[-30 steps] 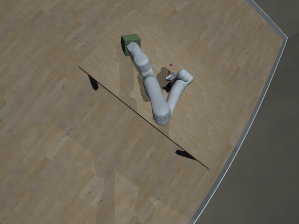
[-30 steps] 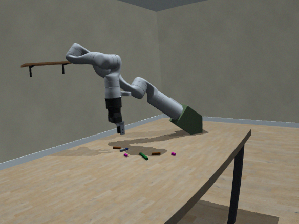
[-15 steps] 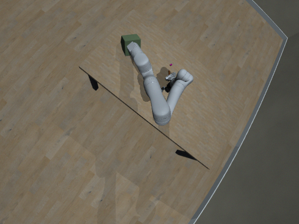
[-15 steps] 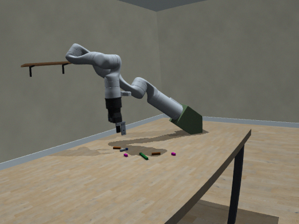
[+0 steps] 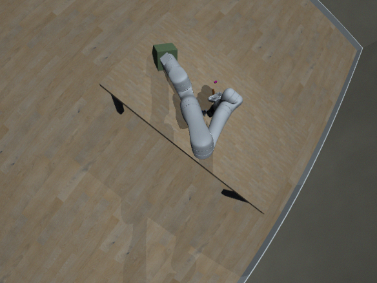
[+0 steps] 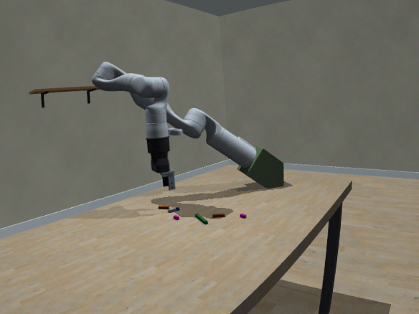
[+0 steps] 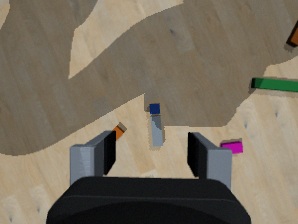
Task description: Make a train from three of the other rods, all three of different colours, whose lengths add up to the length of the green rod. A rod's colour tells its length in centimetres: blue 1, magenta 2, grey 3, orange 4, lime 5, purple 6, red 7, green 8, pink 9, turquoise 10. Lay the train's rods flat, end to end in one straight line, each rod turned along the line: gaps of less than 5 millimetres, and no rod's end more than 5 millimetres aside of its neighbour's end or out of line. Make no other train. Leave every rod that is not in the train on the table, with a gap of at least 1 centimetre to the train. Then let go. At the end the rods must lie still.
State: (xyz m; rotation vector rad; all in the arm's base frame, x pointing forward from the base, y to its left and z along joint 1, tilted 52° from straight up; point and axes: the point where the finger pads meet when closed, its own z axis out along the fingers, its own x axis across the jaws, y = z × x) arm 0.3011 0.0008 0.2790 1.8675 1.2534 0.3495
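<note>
The grey rod is 10 cm below my hand. From my hand the other things lie so: blue rod: 10 cm below, 2 cm to the left, 2 cm behind; green rod: 14 cm to the left, 10 cm below, 4 cm ahead.
</note>
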